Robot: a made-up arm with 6 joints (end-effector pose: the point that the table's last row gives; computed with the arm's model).
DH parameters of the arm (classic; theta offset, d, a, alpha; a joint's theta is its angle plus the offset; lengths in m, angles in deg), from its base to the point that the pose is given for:
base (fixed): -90 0.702 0.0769 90
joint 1: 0 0.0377 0.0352 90
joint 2: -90 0.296 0.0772 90
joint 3: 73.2 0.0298 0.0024 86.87
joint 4: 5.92 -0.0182 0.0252 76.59
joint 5: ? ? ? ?
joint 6: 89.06 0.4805 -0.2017 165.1
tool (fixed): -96.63 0.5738 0 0
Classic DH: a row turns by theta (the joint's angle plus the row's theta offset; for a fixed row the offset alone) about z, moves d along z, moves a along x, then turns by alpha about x.
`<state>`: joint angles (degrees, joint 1 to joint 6).
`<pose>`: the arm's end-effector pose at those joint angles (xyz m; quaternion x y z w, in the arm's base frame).
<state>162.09 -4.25 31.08 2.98 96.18 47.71</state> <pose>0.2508 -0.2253 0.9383 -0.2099 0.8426 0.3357 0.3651</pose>
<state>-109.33 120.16 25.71 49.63 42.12 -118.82</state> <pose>-0.1808 0.0710 0.8250 -0.4664 -0.7257 0.3662 0.3488</pose>
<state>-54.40 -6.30 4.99 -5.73 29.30 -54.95</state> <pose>-0.0043 0.1857 0.7695 -0.1965 0.4548 -0.5752 0.6509</pose>
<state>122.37 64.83 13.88 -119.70 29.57 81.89</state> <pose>-0.0374 -0.0283 0.9957 -0.5799 0.0232 -0.6888 0.4344</pose>
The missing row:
joint 5: -1.57 0.0065 -0.0088 108.42
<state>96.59 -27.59 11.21 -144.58 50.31 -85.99</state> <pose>-0.0929 -0.6005 0.7368 0.4156 0.8099 -0.2071 0.3585</pose>
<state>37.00 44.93 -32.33 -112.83 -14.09 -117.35</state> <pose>0.2742 -0.2728 0.5089 0.2033 0.0682 0.8687 0.4466</pose>
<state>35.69 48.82 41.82 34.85 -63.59 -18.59</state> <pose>0.1845 -0.1138 0.3852 -0.8699 0.4716 -0.1442 0.0119</pose>
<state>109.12 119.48 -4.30 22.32 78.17 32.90</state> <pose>-0.0404 -0.1295 1.0429 -0.7844 0.1518 0.5109 0.3172</pose>
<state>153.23 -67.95 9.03 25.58 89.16 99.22</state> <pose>0.1437 -0.4208 0.9368 0.0161 0.8074 0.2629 0.5280</pose>
